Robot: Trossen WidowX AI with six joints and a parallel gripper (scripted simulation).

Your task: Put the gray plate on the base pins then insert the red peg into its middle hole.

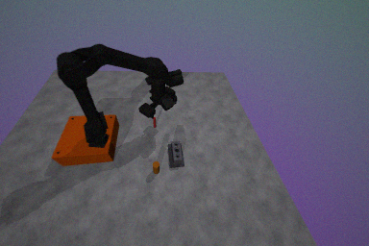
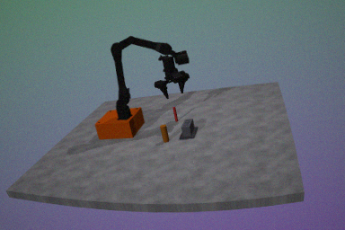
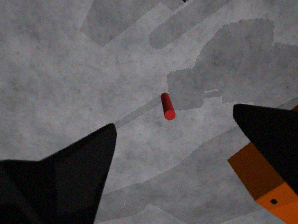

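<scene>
Now: gripper tip 20 mm past the red peg, 10 mm to the right of it and 110 mm above it. From my gripper tip the other things lie so: orange cylinder 20 mm ahead, 230 mm to the right, 110 mm below; dark base 110 mm ahead, 150 mm to the right, 140 mm below; gray plate 110 mm ahead, 150 mm to the right, 100 mm below.
</scene>
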